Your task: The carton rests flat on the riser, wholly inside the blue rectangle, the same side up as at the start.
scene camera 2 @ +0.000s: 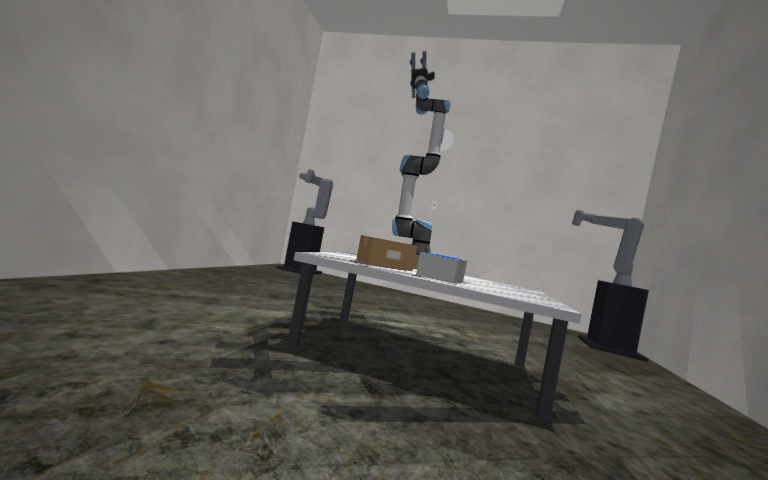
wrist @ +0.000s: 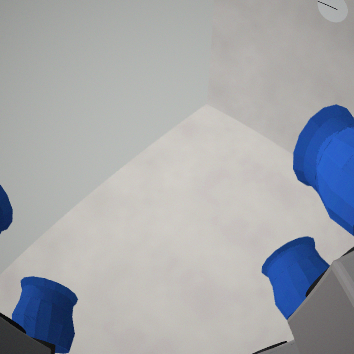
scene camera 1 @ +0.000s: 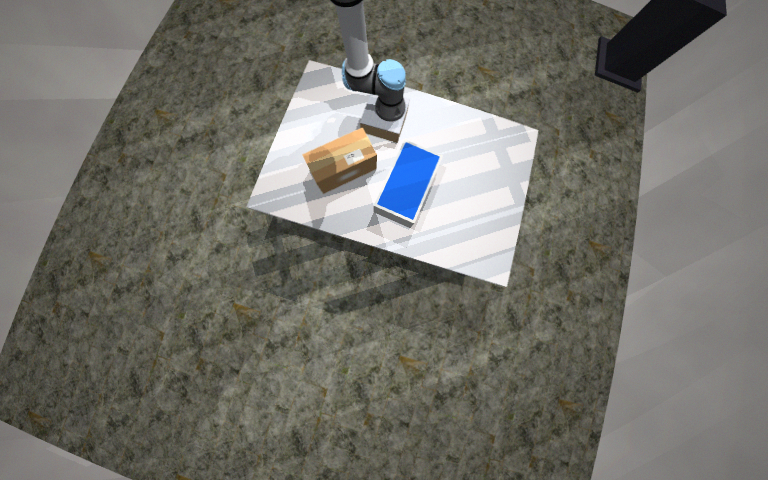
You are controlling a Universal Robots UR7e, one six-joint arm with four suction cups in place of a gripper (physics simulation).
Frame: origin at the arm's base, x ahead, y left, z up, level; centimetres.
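Seen in the pictures: end effector, tool point: [wrist: 158, 245]; arm's base, origin of the base link: [scene camera 1: 390, 108].
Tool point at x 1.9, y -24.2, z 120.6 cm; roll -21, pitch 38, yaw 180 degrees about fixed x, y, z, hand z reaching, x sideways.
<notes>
Offsets run from my tool point to a thing's top centre. Level surfaces: height alone.
The brown carton @[dx +32.8, dy +10.4, dz -114.4 cm] [scene camera 1: 340, 161] [scene camera 2: 386, 253] rests on the white table @[dz -129.5 cm] [scene camera 1: 481, 186] [scene camera 2: 509, 291], a label on its side, to the left of the riser and apart from it. The riser @[dx +33.2, dy +43.8, dz -117.4 cm] [scene camera 1: 393, 216] [scene camera 2: 440, 268] is a pale grey block on the table, and the blue rectangle @[dx +33.2, dy +43.8, dz -117.4 cm] [scene camera 1: 408, 181] [scene camera 2: 442, 256] covers most of its top. My suction gripper [scene camera 2: 419, 74] is raised high above the table in the second scene view, far from the carton. Its blue cups show in the wrist view against wall and ceiling, touching nothing. The gripper is outside the first scene view.
My arm's base stands on a small grey block [scene camera 1: 382, 123] at the table's back edge, close behind the carton and riser. Two other grey arms stand on black pedestals [scene camera 2: 617, 316] [scene camera 2: 304, 244] beyond the table. A black pedestal [scene camera 1: 659, 42] shows at the upper right.
</notes>
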